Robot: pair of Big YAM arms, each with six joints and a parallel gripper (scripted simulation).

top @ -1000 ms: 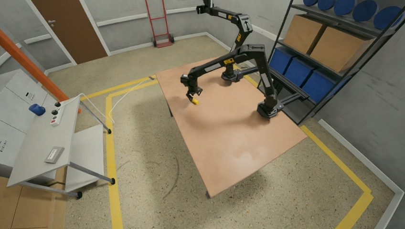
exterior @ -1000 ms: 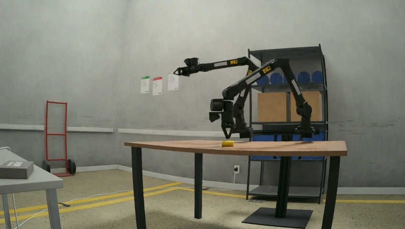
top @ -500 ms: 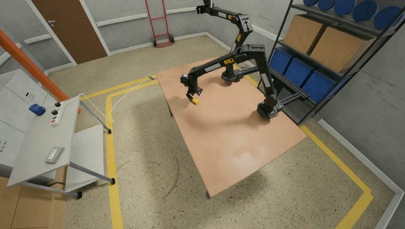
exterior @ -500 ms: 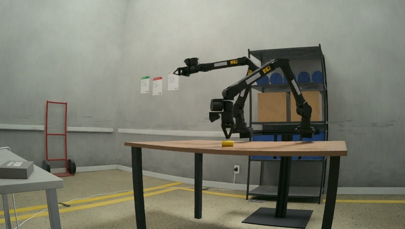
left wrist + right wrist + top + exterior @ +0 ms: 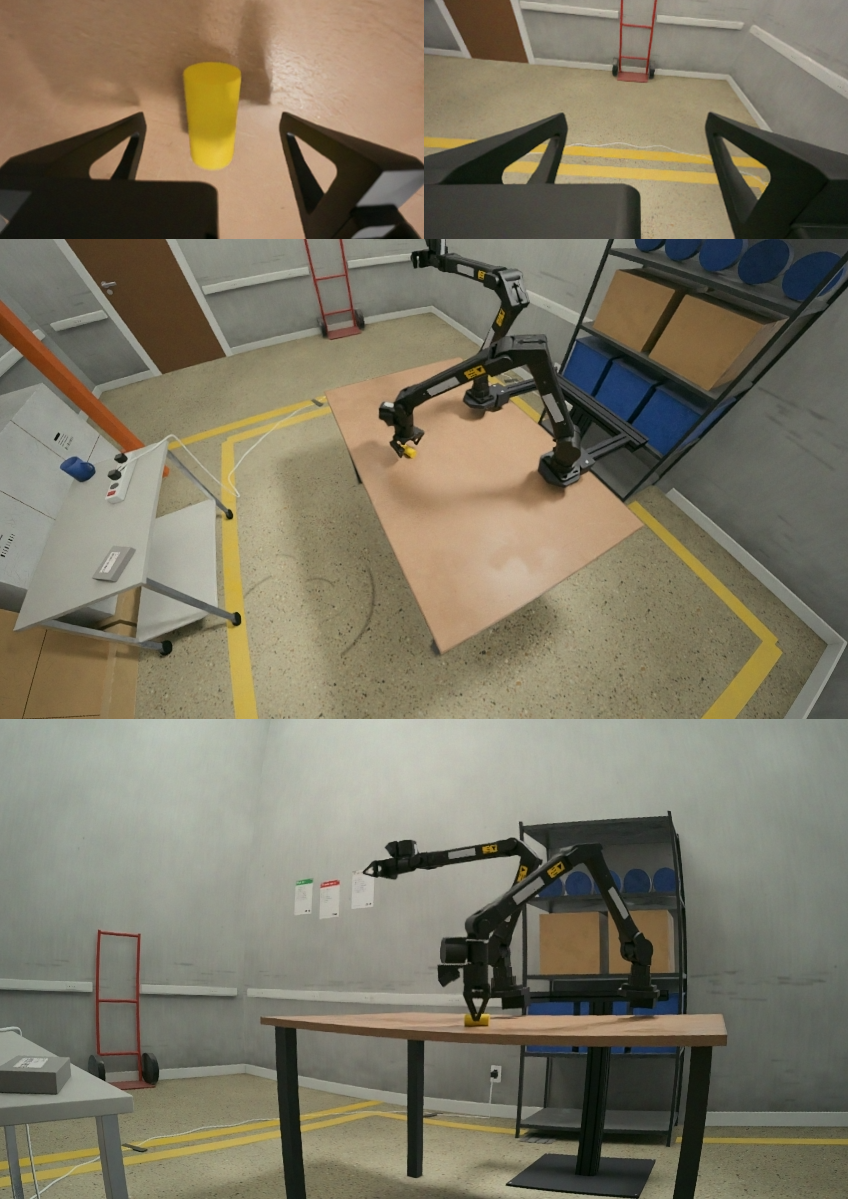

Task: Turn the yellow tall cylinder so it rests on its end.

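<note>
My left gripper is now 10 mm above the yellow tall cylinder.
</note>
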